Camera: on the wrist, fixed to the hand. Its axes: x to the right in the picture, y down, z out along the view.
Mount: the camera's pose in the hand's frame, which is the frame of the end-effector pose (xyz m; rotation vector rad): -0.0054 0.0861 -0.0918 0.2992 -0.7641 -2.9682
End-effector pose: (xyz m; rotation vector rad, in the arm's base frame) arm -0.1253 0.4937 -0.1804 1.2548 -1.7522 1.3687
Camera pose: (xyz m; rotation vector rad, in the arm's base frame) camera -0.2114 0.5850 -0.1916 2.1365 1.0930 -0.8420
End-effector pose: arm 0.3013 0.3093 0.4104 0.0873 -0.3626 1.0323
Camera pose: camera 0.2488 0.3712 0.3141 0.9184 -0.3194 -1.9765
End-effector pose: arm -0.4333 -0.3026 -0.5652 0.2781 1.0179 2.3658
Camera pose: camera -0.4988 -0.4102 -0.5666 -0.2383 0.2636 -0.6068
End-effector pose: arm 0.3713 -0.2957 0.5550 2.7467 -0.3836 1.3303
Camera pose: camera 0.2764 -0.3626 0.6039 0.6853 2.3620 -0.6038
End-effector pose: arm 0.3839 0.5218 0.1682 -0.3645 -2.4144 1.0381
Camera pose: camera 0.4414 0.6334 0.1578 2.7436 -0.5091 -0.2911
